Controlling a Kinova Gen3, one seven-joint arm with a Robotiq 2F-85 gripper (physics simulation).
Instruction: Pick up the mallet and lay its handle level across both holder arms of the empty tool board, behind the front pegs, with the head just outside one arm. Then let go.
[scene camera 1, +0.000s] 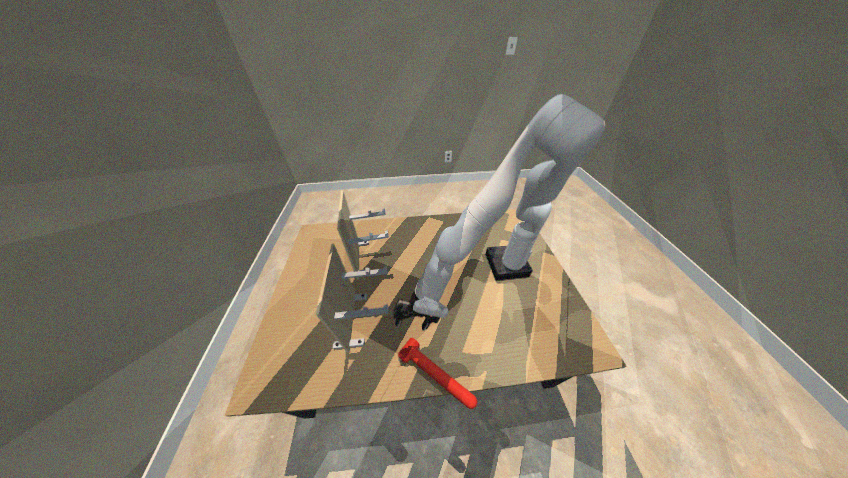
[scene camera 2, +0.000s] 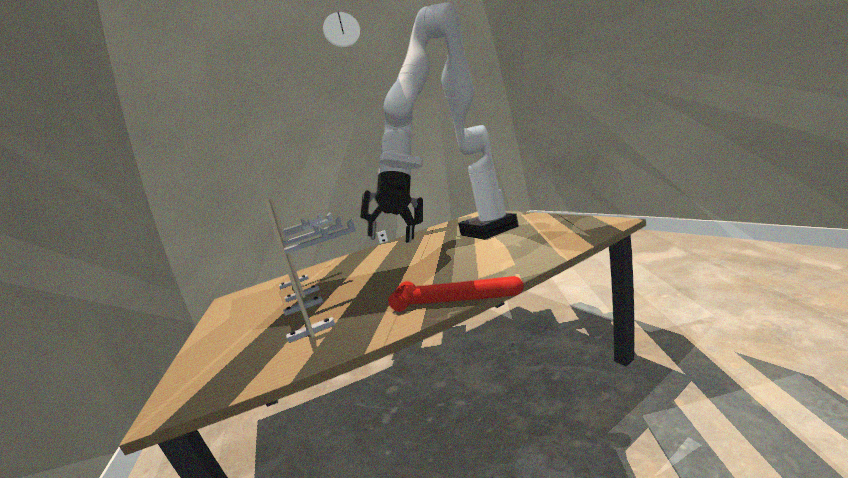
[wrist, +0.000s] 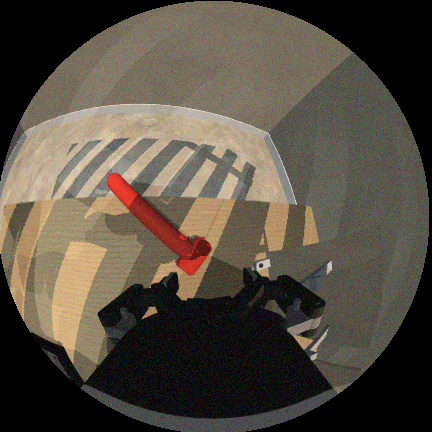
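Where they show: gripper, between the fingertips: (scene camera 1: 410, 327) (scene camera 2: 390, 240) (wrist: 210, 278); arm's base, origin of its link: (scene camera 1: 512, 261) (scene camera 2: 491, 217).
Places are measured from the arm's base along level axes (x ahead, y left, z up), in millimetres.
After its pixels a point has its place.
The red mallet (scene camera 1: 436, 371) @[x 418, y 371, z -9 mm] (scene camera 2: 457, 292) @[x 421, y 395, z -23 mm] (wrist: 155, 225) @[x 428, y 351, z -10 mm] lies at the table's front edge. Its head is on the table, and the handle points right and forward with its end past the edge. My gripper (scene camera 1: 412, 324) @[x 482, y 259, z 94 mm] (scene camera 2: 390, 237) @[x 482, y 259, z 94 mm] (wrist: 210, 278) @[x 482, y 259, z 94 mm] is open and empty, pointing down above the table behind the mallet's head and to the right of the holder arms, not touching them. The near tool board (scene camera 1: 335, 296) @[x 703, y 157, z 163 mm] (scene camera 2: 290, 267) @[x 705, y 249, z 108 mm] stands upright on the left. Its front arm (scene camera 1: 365, 312) @[x 609, y 221, z 156 mm] (scene camera 2: 320, 235) and rear arm (scene camera 1: 363, 273) @[x 623, y 66, z 143 mm] carry nothing.
A second upright board (scene camera 1: 346, 234) @[x 691, y -114, z 173 mm] with two empty arms stands behind the near one. White feet (scene camera 1: 356, 343) @[x 681, y 234, z -37 mm] (scene camera 2: 319, 327) @[x 690, y 241, z -41 mm] hold the near board on the table (scene camera 1: 564, 350) @[x -44, y 375, z -49 mm] (scene camera 2: 190, 356) @[x 1016, y 96, z -49 mm]. The robot's black base (scene camera 1: 498, 270) @[x 81, y 35, z 1 mm] (scene camera 2: 489, 226) @[x 59, y 56, z -12 mm] is at the back right.
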